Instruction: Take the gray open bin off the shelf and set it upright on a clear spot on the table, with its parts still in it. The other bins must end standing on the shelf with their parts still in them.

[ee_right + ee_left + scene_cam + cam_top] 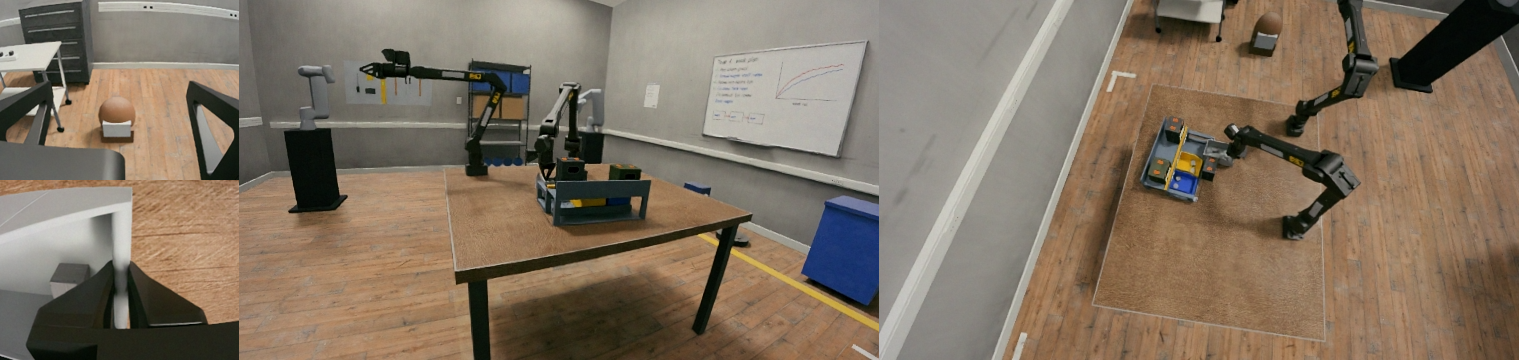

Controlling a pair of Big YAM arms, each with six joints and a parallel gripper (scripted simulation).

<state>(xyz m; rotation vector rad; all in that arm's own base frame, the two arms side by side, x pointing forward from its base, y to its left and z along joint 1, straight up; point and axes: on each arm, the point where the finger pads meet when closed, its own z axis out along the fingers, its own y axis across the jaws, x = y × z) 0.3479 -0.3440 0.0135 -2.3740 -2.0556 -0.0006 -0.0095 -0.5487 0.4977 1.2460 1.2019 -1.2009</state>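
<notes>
The gray open bin is 8 cm ahead of my left hand and 1 cm to the right of it. From my left hand the other things lie so: blue-gray shelf (29 cm ahead, 8 cm to the left, 1 cm above); then yellow bin (26 cm ahead, 8 cm to the left, 1 cm below); then blue bin (27 cm ahead, 19 cm to the left, 1 cm below).
</notes>
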